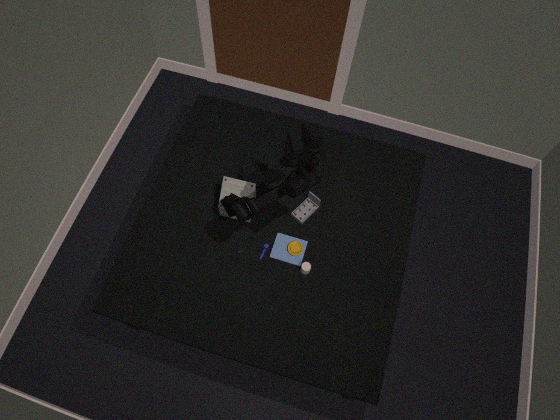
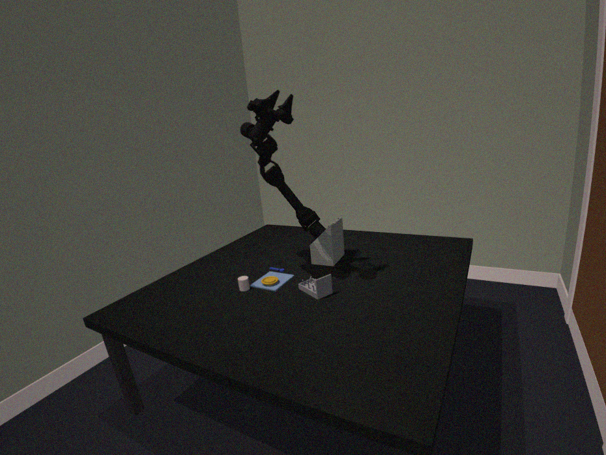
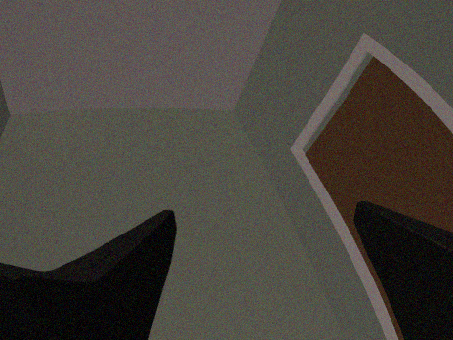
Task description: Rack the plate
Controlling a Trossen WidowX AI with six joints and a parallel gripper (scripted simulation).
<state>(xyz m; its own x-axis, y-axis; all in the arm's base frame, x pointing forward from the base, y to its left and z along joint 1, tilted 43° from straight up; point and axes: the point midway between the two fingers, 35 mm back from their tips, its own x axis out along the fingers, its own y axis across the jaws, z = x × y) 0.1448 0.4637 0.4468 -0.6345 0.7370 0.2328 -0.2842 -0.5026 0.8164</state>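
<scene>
Now: gripper tip 10 cm short of the yellow plate, 10 cm to the left of it and 74 cm above it. Also, from my gripper tip: light blue mat 7 cm ahead, 12 cm to the right, 75 cm below; white cup 18 cm ahead, 17 cm to the right, 73 cm below; grey dish rack 6 cm ahead, 10 cm to the left, 73 cm below.
</scene>
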